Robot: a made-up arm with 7 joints.
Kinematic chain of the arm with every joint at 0, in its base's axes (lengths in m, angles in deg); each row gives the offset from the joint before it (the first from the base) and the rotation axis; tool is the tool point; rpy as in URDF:
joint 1: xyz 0 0 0.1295 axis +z
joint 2: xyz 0 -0.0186 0.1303 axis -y
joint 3: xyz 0 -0.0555 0.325 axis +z
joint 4: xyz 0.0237 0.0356 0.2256 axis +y
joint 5: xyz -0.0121 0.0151 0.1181 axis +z
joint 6: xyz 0 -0.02 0.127 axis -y
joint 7: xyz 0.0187 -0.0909 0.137 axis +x
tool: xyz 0 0 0 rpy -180 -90 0
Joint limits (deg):
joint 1: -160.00..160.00
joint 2: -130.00..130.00
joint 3: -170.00..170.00
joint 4: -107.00..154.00
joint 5: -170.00..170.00
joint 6: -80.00..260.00
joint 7: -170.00..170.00
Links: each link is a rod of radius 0.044 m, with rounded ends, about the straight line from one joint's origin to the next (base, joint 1, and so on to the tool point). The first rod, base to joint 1, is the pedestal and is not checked.
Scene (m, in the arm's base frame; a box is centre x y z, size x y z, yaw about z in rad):
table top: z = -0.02
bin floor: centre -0 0.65 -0.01 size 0.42 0.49 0.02 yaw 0.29
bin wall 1: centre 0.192 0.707 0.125 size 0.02 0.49 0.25 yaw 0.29
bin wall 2: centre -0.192 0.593 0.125 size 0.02 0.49 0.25 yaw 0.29
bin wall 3: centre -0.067 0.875 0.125 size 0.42 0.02 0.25 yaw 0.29
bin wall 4: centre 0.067 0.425 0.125 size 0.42 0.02 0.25 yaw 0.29
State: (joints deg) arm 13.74 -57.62 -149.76 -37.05 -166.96 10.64 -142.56
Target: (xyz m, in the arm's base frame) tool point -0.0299 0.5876 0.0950
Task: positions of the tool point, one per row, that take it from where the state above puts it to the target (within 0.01 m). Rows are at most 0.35 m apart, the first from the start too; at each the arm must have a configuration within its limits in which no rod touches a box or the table.
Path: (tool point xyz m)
1: 0.7245 0.3806 0.4291
2: 0.4955 0.5700 0.4074
3: 0.2221 0.6403 0.4038
4: -0.0299 0.5876 0.4124
5: -0.0245 0.6087 0.2549
6: -0.0299 0.5876 0.0950

